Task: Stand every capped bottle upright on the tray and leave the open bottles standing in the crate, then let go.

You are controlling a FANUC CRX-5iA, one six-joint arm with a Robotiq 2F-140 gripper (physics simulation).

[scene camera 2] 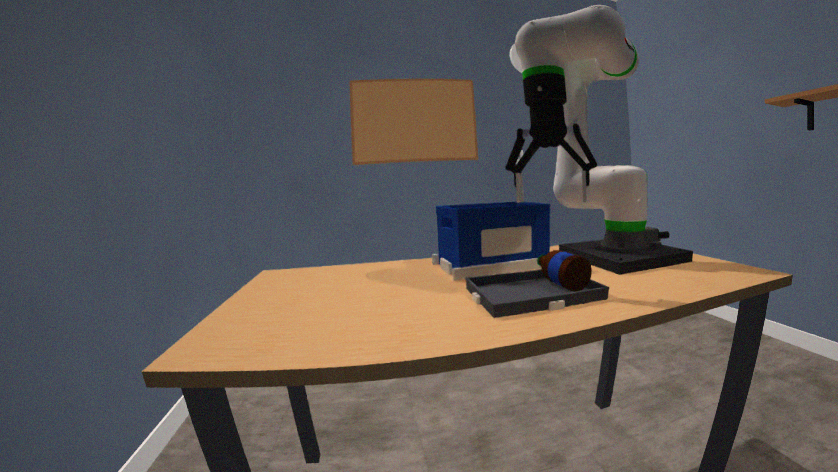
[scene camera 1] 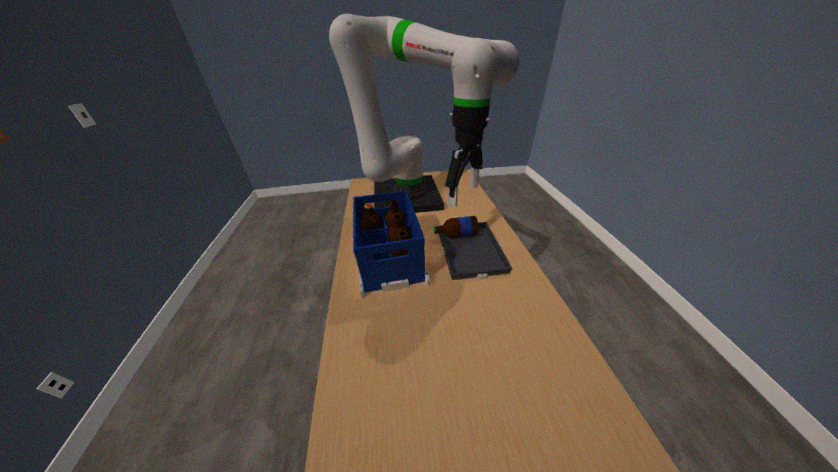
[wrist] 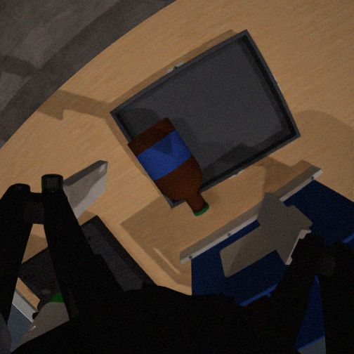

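Seen in the pictures: gripper, fingertip midpoint: (scene camera 2: pixel 551 202) (scene camera 1: pixel 463 195); arm's base, origin of the base link: (scene camera 2: pixel 624 248) (scene camera 1: pixel 409 191).
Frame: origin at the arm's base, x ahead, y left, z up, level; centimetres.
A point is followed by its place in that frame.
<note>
A brown bottle (scene camera 1: pixel 467 226) {y 21.1, x 33.6, z 3.3 cm} (scene camera 2: pixel 561 269) {y 24.0, x 33.8, z 2.2 cm} (wrist: pixel 165 156) with a blue label and green cap lies on its side across a corner of the dark tray (scene camera 1: pixel 477 256) {y 23.4, x 42.9, z -2.7 cm} (scene camera 2: pixel 510 288) {y 18.0, x 43.2, z -2.7 cm} (wrist: pixel 230 95). Its neck points over the rim toward the blue crate (scene camera 1: pixel 389 268) {y -4.9, x 54.5, z 5.2 cm} (scene camera 2: pixel 469 250) {y 4.5, x 49.8, z 3.8 cm} (wrist: pixel 212 270). In the crate, a brown bottle (scene camera 1: pixel 370 219) {y -12.3, x 35.4, z 9.0 cm} with an orange-and-white cap stands on the left in scene camera 1. Brown bottles (scene camera 1: pixel 399 233) {y -1.7, x 48.8, z 13.1 cm} without a visible cap stand to its right; their lower parts are hidden. My gripper (scene camera 1: pixel 463 188) {y 18.5, x 33.6, z 15.8 cm} (scene camera 2: pixel 551 197) {y 18.5, x 33.6, z 15.8 cm} (wrist: pixel 184 191) is open and empty, above the lying bottle.
White brackets (scene camera 1: pixel 395 284) {y -3.7, x 55.5, z -0.6 cm} (scene camera 2: pixel 504 268) {y 3.9, x 40.5, z -1.7 cm} hold the crate's foot on the wooden table (scene camera 1: pixel 469 363) {y 14.4, x 78.0, z -3.2 cm} (scene camera 2: pixel 328 316) {y 26.7, x 81.1, z -3.2 cm} (wrist: pixel 320 90). The dark robot base plate (scene camera 1: pixel 433 202) {y 10.6, x 10.9, z -0.1 cm} (scene camera 2: pixel 630 262) {y 14.7, x 8.7, z -0.4 cm} stands behind crate and tray. A wall shelf (scene camera 2: pixel 812 95) is at the right. The tray sits near the table's long edge.
</note>
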